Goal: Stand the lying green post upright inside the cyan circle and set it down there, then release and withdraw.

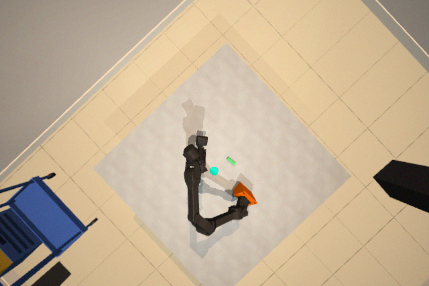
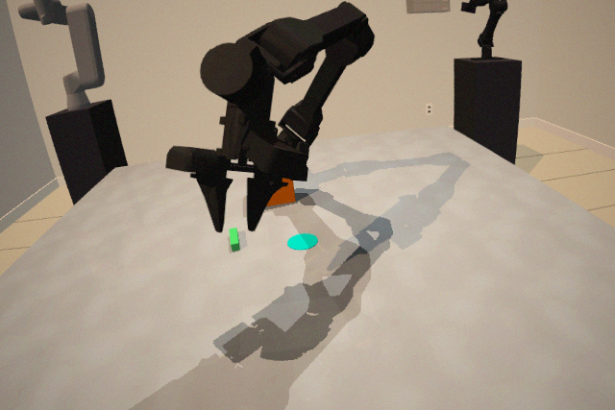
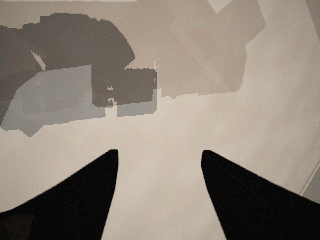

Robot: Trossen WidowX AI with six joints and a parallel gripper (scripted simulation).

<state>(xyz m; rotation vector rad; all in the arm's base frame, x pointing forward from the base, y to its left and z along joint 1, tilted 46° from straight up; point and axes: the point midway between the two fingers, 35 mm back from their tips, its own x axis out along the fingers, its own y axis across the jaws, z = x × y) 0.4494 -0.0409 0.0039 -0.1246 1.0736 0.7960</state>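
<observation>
The green post lies 240 mm behind my gripper tip, 60 mm to the right of it and 150 mm below it. Also, from my gripper tip: cyan circle (210 mm behind, 80 mm to the left, 150 mm below).
</observation>
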